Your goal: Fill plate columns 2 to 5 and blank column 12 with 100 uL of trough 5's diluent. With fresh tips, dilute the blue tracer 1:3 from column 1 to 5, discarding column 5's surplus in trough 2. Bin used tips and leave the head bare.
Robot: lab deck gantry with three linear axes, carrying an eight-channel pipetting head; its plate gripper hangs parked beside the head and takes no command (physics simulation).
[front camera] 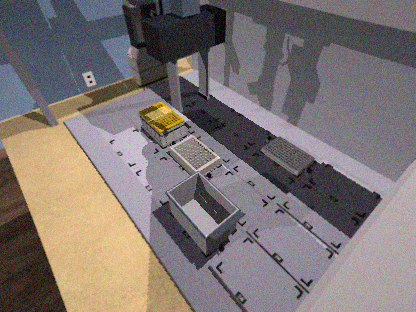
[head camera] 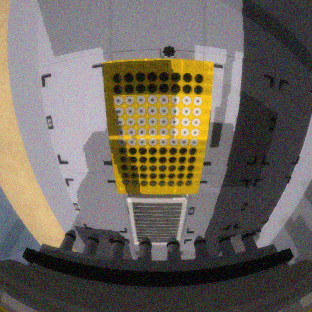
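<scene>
My eight-channel head [head camera: 173,248] shows bare nozzles in the head view; in the front view a pale block beside the gripper seems to be part of the head. My parked plate gripper [front camera: 191,101] has its two fingers apart with nothing between them. The yellow tip rack [front camera: 167,136] [head camera: 165,190] has a middle band of rows with tips, two empty rows at the top of the head view and several at the bottom. The ribbed trough [front camera: 195,155] [head camera: 157,220] is beside it. The well plate [front camera: 288,155] lies in shadow; its wells' colours cannot be told.
An open grey bin [front camera: 202,232] stands nearest the front camera, past the trough. The deck [front camera: 295,260] has corner marks and small pegs. A tan bench edge [front camera: 65,215] runs along the left. A pale wall [front camera: 350,85] stands behind the plate.
</scene>
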